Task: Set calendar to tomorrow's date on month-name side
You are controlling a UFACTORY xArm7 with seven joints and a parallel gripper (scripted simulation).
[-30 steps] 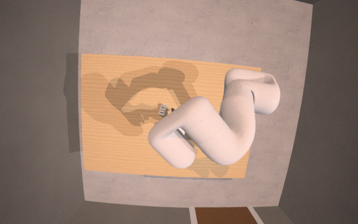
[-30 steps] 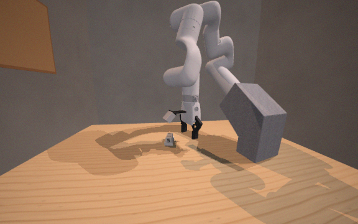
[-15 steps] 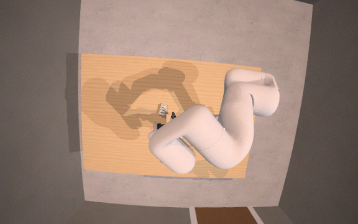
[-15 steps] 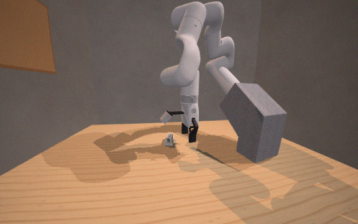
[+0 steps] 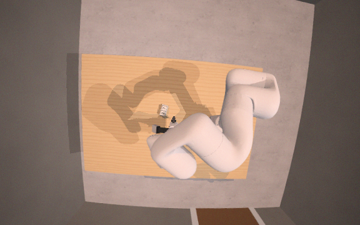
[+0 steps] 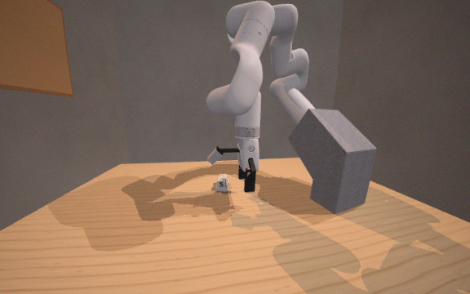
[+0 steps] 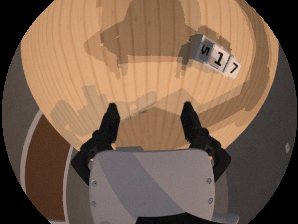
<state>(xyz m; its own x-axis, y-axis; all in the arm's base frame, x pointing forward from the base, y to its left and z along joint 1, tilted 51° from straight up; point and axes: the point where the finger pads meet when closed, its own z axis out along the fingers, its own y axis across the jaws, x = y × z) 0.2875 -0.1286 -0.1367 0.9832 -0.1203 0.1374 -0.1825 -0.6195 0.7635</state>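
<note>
My hand is 50 mm short of the white calendar tray, 110 mm to the left of it and 50 mm above it.
</note>
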